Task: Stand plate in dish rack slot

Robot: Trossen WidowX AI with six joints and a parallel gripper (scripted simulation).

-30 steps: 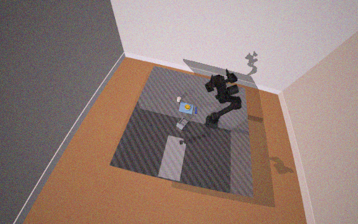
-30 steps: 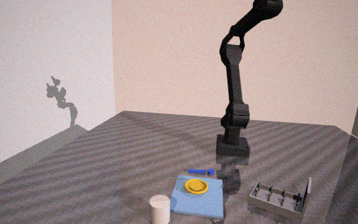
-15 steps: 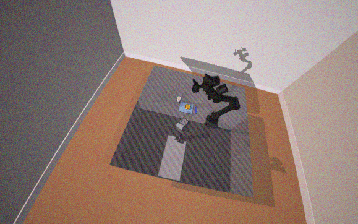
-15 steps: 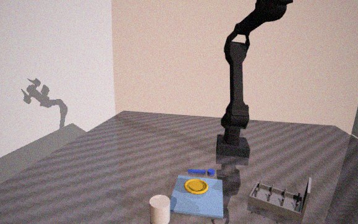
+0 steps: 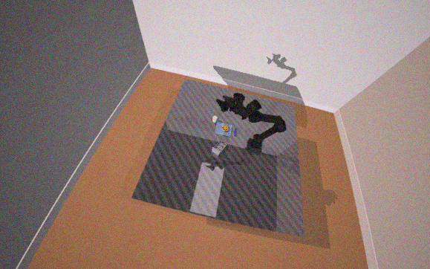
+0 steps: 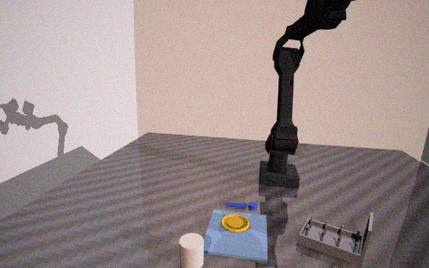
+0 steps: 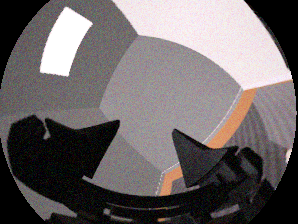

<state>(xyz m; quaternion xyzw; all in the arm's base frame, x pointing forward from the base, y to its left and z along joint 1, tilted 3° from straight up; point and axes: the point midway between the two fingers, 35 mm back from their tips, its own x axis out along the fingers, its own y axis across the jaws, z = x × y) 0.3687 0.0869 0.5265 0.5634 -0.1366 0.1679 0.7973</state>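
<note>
My gripper tip is now 9 cm past the small yellow plate, 19 cm to the left of it and 56 cm above it. Round my gripper tip: white dish rack (10 cm behind, 2 cm to the left, 56 cm below); pale cylinder (3 cm ahead, 25 cm to the right, 56 cm below); light blue flat pad (8 cm behind, 19 cm to the right, 58 cm below).
</note>
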